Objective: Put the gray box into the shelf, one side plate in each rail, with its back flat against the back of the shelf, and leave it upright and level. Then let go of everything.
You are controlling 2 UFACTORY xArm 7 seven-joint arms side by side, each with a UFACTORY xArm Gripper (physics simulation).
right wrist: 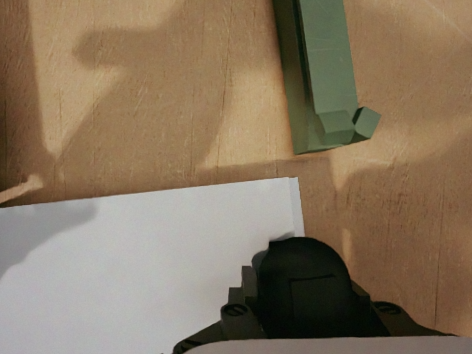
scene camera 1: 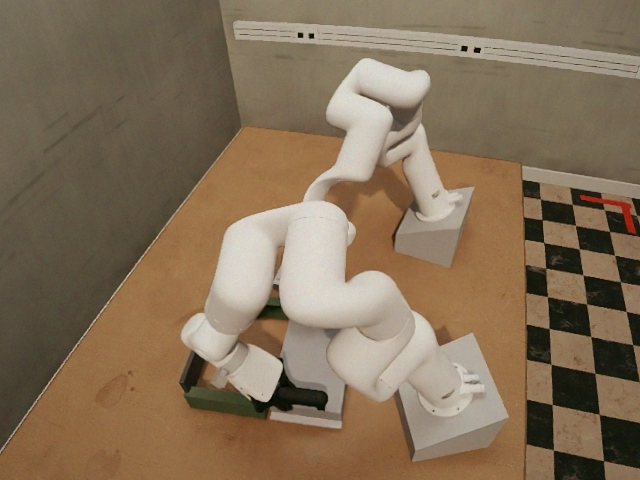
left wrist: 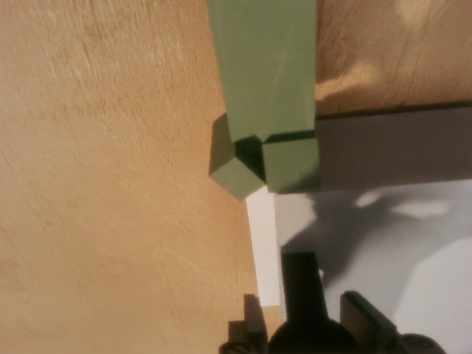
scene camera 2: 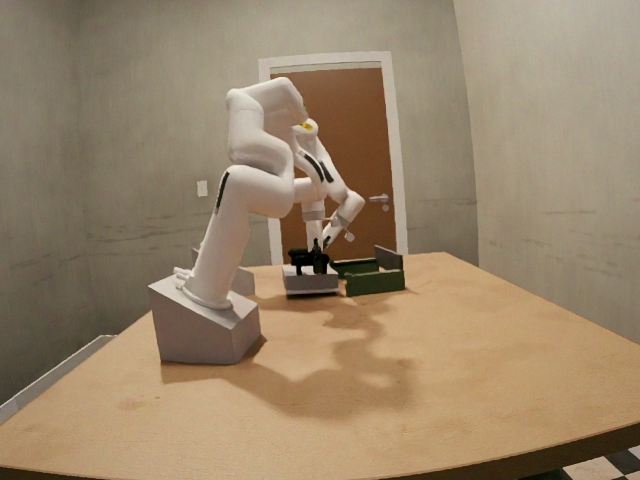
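Pixels of known places: left gripper, between the fingertips: [scene camera 1: 292,400] [left wrist: 299,323]; right gripper, between the fingertips: [scene camera 2: 318,271]; left arm's base, origin of its link: [scene camera 1: 445,389]; right arm's base, origin of its link: [scene camera 1: 435,210] [scene camera 2: 206,296].
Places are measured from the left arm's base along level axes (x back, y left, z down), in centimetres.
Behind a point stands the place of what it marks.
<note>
The gray box [scene camera 1: 312,361] @[y -5.5, x -32.0, z 5.4 cm] [scene camera 2: 310,283] @[y -19.3, x -31.1, z 7.9 cm] [left wrist: 440,290] @[y -1.9, x -32.4, z 5.5 cm] [right wrist: 150,260] @[y -10.3, x -36.4, z 5.5 cm] sits at the shelf's open side and looks about level. The shelf has two green rails [scene camera 1: 222,403] @[y 8.7, x -51.4, z 6.8 cm] [scene camera 2: 374,282] @[y -23.8, x -51.7, z 8.8 cm] [left wrist: 270,65] @[y 7.0, x -45.8, z 5.9 cm] [right wrist: 330,65] @[y -22.6, x -47.2, z 5.9 cm] and a dark back plate [scene camera 1: 192,367] @[y 2.8, x -60.3, z 2.6 cm] [scene camera 2: 388,257] @[y -10.3, x -60.7, z 3.2 cm]. In the left wrist view the box's front corner meets the left rail's end; whether its plate is inside is unclear. In the right wrist view the box corner lies short of and inward from the right rail's end. My left gripper [scene camera 1: 279,398] [left wrist: 299,323] @[y 6.3, x -34.3, z 3.6 cm] and right gripper [scene camera 2: 318,266] @[y -18.2, x -34.2, z 4.5 cm] [right wrist: 306,287] @[y -18.2, x -34.2, z 4.5 cm] appear shut on the box's black top parts; the fingertips are largely hidden.
Both white arms reach over the box from their gray pedestals [scene camera 1: 434,240] @[y -50.0, x -2.7, z 2.8 cm] [scene camera 1: 460,428] @[y 8.7, x 3.2, z -0.1 cm] [scene camera 2: 201,335] @[y -71.6, x -2.3, z 6.2 cm]. The left arm covers much of the box in scene camera 1. A wall [scene camera 1: 103,180] [scene camera 2: 542,155] stands beyond the shelf's back.
</note>
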